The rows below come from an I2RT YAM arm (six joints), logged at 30 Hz.
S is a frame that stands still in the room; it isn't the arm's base.
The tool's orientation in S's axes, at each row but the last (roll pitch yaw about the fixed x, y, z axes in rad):
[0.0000, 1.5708, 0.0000]
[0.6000, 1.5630, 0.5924]
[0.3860, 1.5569, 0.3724]
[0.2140, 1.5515, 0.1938]
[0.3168, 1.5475, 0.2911]
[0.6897, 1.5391, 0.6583]
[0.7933, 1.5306, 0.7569]
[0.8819, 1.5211, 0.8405]
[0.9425, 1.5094, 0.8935]
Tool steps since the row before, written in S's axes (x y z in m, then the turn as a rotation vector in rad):
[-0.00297, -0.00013, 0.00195, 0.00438, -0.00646, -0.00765]
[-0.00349, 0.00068, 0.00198, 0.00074, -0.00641, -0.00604]
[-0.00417, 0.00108, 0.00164, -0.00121, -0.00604, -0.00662]
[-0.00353, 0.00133, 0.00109, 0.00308, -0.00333, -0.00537]
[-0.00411, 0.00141, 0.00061, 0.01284, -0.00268, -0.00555]
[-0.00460, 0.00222, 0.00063, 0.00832, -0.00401, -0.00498]
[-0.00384, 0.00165, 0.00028, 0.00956, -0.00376, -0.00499]
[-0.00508, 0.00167, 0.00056, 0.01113, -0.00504, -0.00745]
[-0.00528, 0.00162, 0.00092, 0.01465, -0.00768, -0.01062]
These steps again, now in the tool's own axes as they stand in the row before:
[-0.00195, -0.00013, -0.00297, 0.00765, -0.00646, 0.00438]
[-0.00200, 0.00066, -0.00348, 0.00602, -0.00643, 0.00075]
[-0.00169, 0.00103, -0.00416, 0.00657, -0.00609, -0.00121]
[-0.00115, 0.00126, -0.00354, 0.00541, -0.00329, 0.00304]
[-0.00069, 0.00131, -0.00413, 0.00582, -0.00239, 0.01278]
[-0.00070, 0.00209, -0.00465, 0.00511, -0.00385, 0.00832]
[-0.00035, 0.00152, -0.00389, 0.00516, -0.00356, 0.00955]
[-0.00067, 0.00148, -0.00513, 0.00762, -0.00486, 0.01109]
[-0.00104, 0.00141, -0.00532, 0.01080, -0.00749, 0.01462]

